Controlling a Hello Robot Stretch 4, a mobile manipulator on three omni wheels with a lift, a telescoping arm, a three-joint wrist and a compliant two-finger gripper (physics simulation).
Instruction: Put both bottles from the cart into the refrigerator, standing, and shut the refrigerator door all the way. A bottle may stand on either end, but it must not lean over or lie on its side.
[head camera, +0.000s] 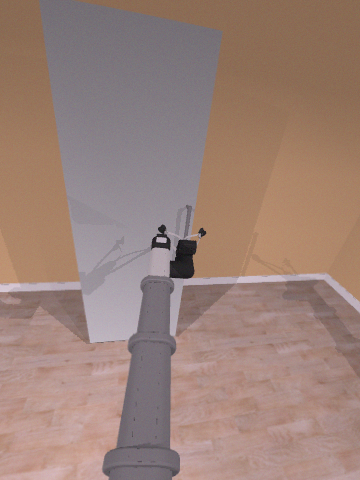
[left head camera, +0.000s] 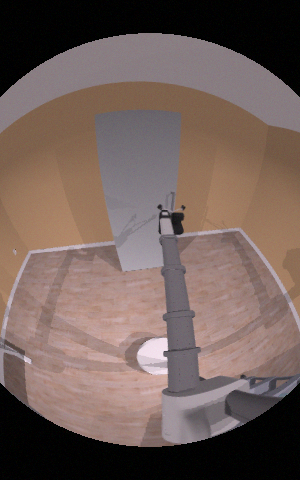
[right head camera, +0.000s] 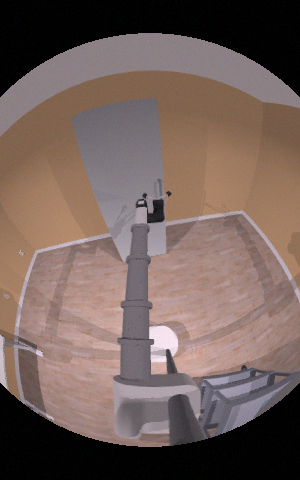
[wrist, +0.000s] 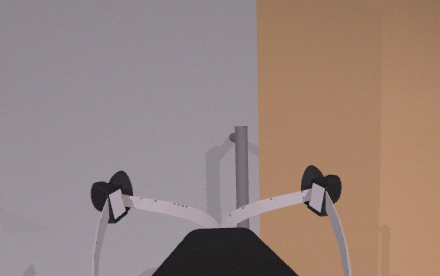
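Observation:
The refrigerator shows as a tall, plain grey front against the tan wall. Its door looks shut; the inside is hidden. A vertical grey bar handle is near the front's right edge. My gripper is open and empty, in front of the handle. In the wrist view the handle appears between the fingers, right of centre, its lower part hidden behind the gripper. The depth gap is hard to judge. The bottles do not show.
A grey framed structure, possibly the cart, is at lower right in the right head view. A white round disc is low beside my arm. A white bar is at the far left. Walls meet the wood floor around.

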